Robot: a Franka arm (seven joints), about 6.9 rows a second.
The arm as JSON. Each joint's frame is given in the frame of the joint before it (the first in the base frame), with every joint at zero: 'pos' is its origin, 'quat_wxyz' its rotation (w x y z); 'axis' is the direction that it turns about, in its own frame. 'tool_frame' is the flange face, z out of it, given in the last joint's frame.
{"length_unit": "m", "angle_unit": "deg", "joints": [
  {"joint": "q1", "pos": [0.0, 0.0, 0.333], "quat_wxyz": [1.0, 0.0, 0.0, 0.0], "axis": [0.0, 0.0, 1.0]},
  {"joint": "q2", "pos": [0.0, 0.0, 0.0], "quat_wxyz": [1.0, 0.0, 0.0, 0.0], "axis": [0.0, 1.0, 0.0]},
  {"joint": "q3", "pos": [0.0, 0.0, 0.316], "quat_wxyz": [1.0, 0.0, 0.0, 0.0], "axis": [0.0, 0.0, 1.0]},
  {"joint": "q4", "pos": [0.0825, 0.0, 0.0], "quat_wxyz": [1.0, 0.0, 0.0, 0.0], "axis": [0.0, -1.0, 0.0]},
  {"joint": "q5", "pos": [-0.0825, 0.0, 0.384], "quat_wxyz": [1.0, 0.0, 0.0, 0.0], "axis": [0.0, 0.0, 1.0]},
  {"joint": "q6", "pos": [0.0, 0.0, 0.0], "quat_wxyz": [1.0, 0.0, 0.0, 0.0], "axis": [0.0, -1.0, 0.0]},
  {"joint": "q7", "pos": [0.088, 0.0, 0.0], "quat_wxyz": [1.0, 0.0, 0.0, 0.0], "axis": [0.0, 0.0, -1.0]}
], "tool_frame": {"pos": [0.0, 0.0, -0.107], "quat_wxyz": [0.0, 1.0, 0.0, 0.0]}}
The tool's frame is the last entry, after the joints.
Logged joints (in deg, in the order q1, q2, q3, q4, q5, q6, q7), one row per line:
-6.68, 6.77, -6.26, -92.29, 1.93, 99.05, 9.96
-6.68, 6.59, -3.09, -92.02, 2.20, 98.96, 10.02
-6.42, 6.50, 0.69, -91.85, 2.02, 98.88, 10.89
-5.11, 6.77, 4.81, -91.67, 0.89, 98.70, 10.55
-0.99, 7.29, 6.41, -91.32, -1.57, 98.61, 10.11
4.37, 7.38, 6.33, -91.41, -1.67, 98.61, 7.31
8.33, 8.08, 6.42, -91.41, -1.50, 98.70, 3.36
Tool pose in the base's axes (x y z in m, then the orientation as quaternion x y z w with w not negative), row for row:
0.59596, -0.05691, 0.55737, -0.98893, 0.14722, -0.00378, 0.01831
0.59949, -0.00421, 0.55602, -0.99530, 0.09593, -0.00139, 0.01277
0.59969, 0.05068, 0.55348, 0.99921, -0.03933, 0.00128, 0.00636
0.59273, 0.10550, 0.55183, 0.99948, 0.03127, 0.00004, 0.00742
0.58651, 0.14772, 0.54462, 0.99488, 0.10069, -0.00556, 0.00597
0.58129, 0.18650, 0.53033, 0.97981, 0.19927, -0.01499, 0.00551
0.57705, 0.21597, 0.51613, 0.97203, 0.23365, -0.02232, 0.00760
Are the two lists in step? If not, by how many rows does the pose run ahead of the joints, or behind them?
The pose runs 2 rows ahead of the joints: the pose in row i belongs to the joints in row i + 2.
